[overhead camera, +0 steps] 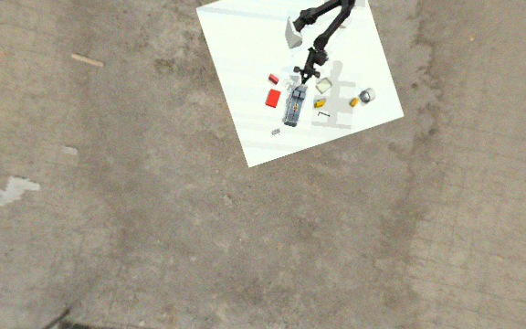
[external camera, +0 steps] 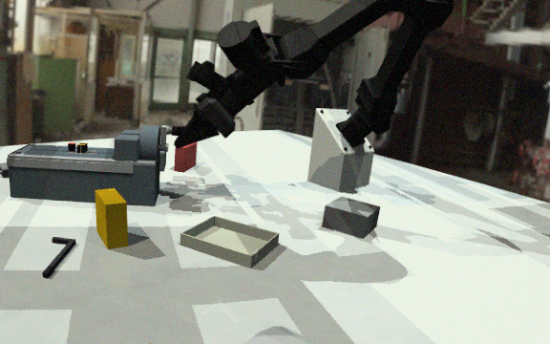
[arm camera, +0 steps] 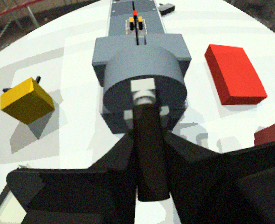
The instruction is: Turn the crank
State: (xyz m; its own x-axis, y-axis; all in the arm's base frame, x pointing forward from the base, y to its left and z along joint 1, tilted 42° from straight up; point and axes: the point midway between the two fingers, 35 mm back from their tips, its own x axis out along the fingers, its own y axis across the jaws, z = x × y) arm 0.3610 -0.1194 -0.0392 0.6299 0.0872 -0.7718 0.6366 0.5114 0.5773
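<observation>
Right now my gripper tip is 10 mm past the dark crank handle, 10 mm to the right of it and 20 mm below it. Round my gripper tip: red pointer 140 mm ahead, 130 mm to the right, 10 mm below; shallow grey tray 50 mm ahead, 190 mm to the left, 90 mm below; yellow block 170 mm ahead, 80 mm to the left, 70 mm below.
</observation>
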